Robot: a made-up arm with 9 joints. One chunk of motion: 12 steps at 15 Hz.
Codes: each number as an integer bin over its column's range. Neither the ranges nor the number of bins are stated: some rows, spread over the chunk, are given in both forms.
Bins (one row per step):
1: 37 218 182 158 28 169 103 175 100
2: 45 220 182 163 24 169 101 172 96
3: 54 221 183 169 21 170 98 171 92
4: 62 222 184 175 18 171 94 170 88
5: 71 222 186 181 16 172 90 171 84
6: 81 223 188 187 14 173 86 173 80
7: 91 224 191 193 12 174 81 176 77
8: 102 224 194 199 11 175 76 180 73
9: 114 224 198 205 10 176 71 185 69
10: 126 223 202 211 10 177 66 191 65
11: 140 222 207 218 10 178 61 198 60
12: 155 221 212 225 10 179 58 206 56
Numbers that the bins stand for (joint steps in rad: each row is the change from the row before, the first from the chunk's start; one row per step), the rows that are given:
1: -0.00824 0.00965 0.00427 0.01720 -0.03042 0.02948 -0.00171 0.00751 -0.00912
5: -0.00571 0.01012 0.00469 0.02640 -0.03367 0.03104 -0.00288 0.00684 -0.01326
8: -0.00340 0.01035 0.00554 0.03360 -0.03502 0.03259 -0.00415 0.00835 -0.01611
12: 0.00055 0.01000 0.00745 0.04400 -0.03529 0.03466 -0.00577 0.01274 -0.02051
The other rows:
2: -0.00765 0.00988 0.00427 0.01920 -0.03151 0.02948 -0.00189 0.00700 -0.01015
3: -0.00698 0.01000 0.00438 0.02160 -0.03232 0.03000 -0.00216 0.00684 -0.01119
4: -0.00638 0.01012 0.00448 0.02400 -0.03313 0.03052 -0.00252 0.00667 -0.01222
6: -0.00496 0.01024 0.00491 0.02880 -0.03421 0.03155 -0.00324 0.00717 -0.01429
7: -0.00422 0.01035 0.00522 0.03120 -0.03475 0.03207 -0.00369 0.00768 -0.01507
9: -0.00251 0.01035 0.00596 0.03600 -0.03529 0.03311 -0.00460 0.00920 -0.01714
10: -0.00161 0.01024 0.00639 0.03840 -0.03529 0.03362 -0.00505 0.01021 -0.01818
11: -0.00057 0.01012 0.00692 0.04120 -0.03529 0.03414 -0.00550 0.01139 -0.01947

